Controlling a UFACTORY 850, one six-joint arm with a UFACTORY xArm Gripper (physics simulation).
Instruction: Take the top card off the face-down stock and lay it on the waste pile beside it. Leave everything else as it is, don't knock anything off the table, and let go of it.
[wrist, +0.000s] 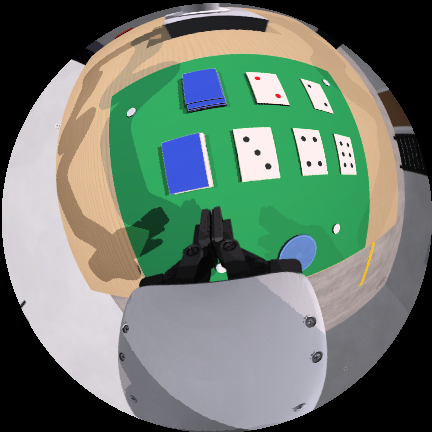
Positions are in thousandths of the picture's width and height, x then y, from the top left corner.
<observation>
I see my gripper (497, 510) and a green mat (615, 494).
</observation>
